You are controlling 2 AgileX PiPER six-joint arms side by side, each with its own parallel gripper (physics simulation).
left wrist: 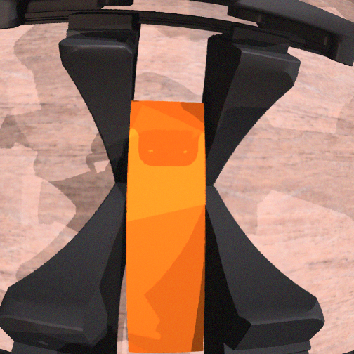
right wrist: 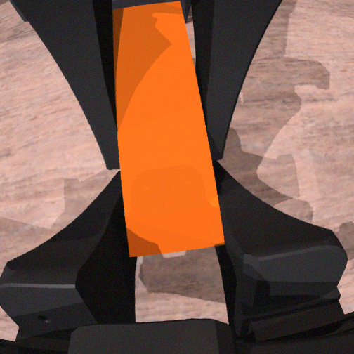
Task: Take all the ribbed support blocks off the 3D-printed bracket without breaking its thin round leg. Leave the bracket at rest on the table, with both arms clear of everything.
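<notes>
The orange bracket [left wrist: 165, 240] [right wrist: 155, 100] shows as a long flat face, raised above the table. My left gripper [left wrist: 164, 202] [right wrist: 163, 152] is shut on the bracket, one finger along each long side. My right gripper [left wrist: 161, 183] [right wrist: 169, 185] comes from the opposite side and is shut with its fingers against the two long sides near the bracket's other end. The fingertips of both grippers nearly meet on each side. The ribbed support blocks and the thin round leg do not show; the broad orange face hides what lies beneath it.
The pale wood-grained table [left wrist: 300, 150] [right wrist: 40, 100] lies below, with dark shadows of the arms and bracket across it. The two grippers face each other very closely, with their dark housings at the view edges.
</notes>
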